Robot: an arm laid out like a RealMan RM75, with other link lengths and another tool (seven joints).
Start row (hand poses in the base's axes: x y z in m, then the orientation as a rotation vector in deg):
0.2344 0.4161 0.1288 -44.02 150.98 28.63
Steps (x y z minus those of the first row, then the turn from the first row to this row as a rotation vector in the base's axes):
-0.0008 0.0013 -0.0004 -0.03 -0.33 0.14
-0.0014 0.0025 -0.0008 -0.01 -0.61 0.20
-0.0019 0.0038 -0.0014 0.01 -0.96 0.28
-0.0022 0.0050 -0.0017 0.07 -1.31 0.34
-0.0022 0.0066 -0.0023 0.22 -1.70 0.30
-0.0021 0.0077 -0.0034 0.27 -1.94 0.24
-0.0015 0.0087 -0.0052 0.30 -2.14 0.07
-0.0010 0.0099 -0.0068 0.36 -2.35 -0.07
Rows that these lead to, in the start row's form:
0.2336 0.4174 0.1284 -44.24 150.65 28.46
0.2330 0.4186 0.1280 -44.33 150.37 28.36
0.2325 0.4199 0.1274 -44.45 150.02 28.23
0.2322 0.4211 0.1271 -44.52 149.66 28.14
0.2322 0.4227 0.1265 -44.44 149.24 28.13
0.2323 0.4238 0.1254 -44.36 149.02 28.05
0.2329 0.4248 0.1236 -44.13 148.86 27.94
0.2334 0.4260 0.1220 -43.94 148.68 27.87

